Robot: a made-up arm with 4 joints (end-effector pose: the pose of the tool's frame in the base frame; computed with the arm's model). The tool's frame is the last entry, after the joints. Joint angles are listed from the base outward.
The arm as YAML. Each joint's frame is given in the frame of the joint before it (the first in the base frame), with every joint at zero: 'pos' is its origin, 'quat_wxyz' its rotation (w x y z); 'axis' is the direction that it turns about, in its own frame. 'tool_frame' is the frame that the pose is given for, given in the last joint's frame.
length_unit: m
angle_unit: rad
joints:
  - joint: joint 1
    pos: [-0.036, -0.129, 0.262]
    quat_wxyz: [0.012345, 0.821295, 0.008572, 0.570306]
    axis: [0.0, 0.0, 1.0]
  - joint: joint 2
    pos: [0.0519, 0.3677, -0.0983]
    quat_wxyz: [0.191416, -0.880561, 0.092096, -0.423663]
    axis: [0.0, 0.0, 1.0]
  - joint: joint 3
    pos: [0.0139, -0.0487, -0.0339]
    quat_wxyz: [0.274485, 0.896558, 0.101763, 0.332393]
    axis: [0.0, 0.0, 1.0]
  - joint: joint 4
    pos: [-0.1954, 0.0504, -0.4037]
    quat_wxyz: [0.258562, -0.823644, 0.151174, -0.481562]
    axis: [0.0, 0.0, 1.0]
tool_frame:
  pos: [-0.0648, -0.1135, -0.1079]
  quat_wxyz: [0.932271, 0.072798, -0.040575, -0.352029]
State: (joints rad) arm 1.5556 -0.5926 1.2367 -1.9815
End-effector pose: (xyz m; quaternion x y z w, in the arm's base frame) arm -0.3833 -0.1563 0.4671 -0.2607 -0.7518 0.4216 0.4349
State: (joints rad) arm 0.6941 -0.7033 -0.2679 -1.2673
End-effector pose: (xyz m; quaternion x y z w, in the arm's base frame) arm -0.7377 -0.3023 0.2257 0.0891 0.2485 -0.7961 0.5445
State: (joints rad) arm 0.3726 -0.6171 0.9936 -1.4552
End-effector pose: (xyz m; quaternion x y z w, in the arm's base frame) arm -0.4838 -0.0665 0.3574 0.3693 0.3183 -0.8633 0.1302
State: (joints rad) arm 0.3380 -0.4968 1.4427 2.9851
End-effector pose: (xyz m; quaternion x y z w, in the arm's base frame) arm -0.2715 -0.1985 0.4706 0.1003 -0.6167 0.5582 0.5460
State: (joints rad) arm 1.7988 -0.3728 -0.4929 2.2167
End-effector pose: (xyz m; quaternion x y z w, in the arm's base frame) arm -0.5412 0.0778 0.0277 0.4509 -0.4074 0.6141 0.5035
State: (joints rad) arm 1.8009 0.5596 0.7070 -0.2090
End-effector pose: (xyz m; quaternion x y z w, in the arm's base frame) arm -0.5341 0.2734 -0.2088 0.8660 -0.0810 -0.2442 0.4287
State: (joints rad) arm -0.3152 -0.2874 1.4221 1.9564
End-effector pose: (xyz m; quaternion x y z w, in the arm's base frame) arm -0.2755 -0.2543 0.4010 0.2711 -0.3499 0.5239 0.7277
